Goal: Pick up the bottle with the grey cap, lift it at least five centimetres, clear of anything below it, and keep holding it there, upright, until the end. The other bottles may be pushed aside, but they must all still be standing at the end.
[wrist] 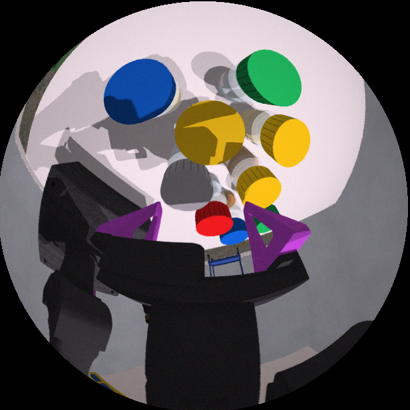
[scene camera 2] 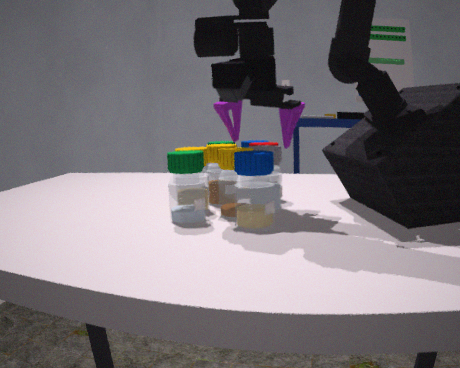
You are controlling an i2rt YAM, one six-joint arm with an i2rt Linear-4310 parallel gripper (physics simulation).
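Seen in the pictures: gripper, fingertip midpoint: (scene camera 2: 260, 144); arm's base, origin of the base link: (scene camera 2: 393, 117).
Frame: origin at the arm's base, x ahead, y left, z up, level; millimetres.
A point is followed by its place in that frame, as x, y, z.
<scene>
The bottle with the grey cap (scene camera 2: 276, 152) @(200, 23, -60) (wrist: 186, 185) stands upright on the table, mostly hidden behind the front blue-capped bottle (scene camera 2: 254, 192) @(217, 139, -103) in the scene view. In the wrist view its cap lies between a yellow cap (wrist: 210, 132) and the red cap (wrist: 214, 219). My gripper (scene camera 2: 261, 143) @(232, -15, -50) (wrist: 202, 205) is open and empty, pointing down. Its purple fingertips show at about the height of the rear caps in the scene view. In the wrist view the grey cap lies just ahead of the gap between the fingers, towards the left finger.
A green-capped bottle (scene camera 2: 187, 187) @(316, 123, -100) (wrist: 270, 78) stands at the front left in the scene view. More yellow caps (wrist: 286, 141) (wrist: 259, 186), a small blue cap (wrist: 234, 232) and a second green cap (wrist: 267, 220) are close by. The dark arm base (scene camera 2: 400, 165) @(13, 126, -65) stands at the right.
</scene>
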